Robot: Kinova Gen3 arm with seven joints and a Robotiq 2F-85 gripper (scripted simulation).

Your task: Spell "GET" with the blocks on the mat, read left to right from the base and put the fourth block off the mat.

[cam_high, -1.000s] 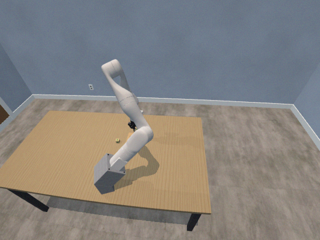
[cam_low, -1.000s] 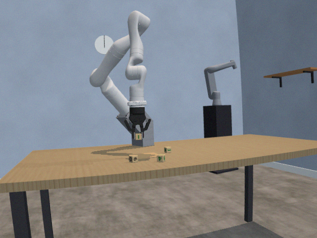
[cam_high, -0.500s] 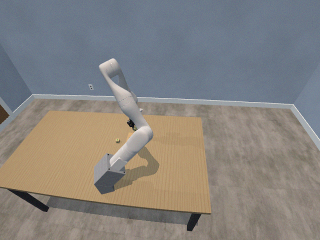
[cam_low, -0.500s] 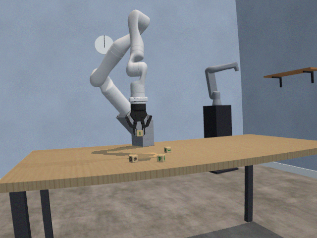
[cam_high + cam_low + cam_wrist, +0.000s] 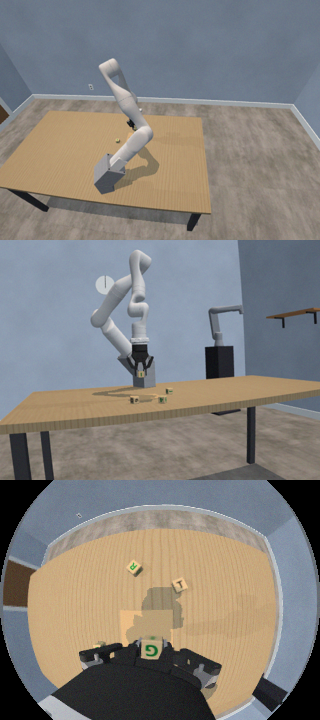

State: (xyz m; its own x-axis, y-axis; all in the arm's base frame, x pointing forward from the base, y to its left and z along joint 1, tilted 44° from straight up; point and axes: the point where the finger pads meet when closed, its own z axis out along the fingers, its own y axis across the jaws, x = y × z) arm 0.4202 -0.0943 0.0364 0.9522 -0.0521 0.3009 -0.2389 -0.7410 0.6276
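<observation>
Right now the mat is 1 cm behind my hand, 3 cm to the left of it and 12 cm below it. Also, from my hand: T block: 10 cm ahead, 8 cm to the right, 11 cm below; then G block: right at my hand.
</observation>
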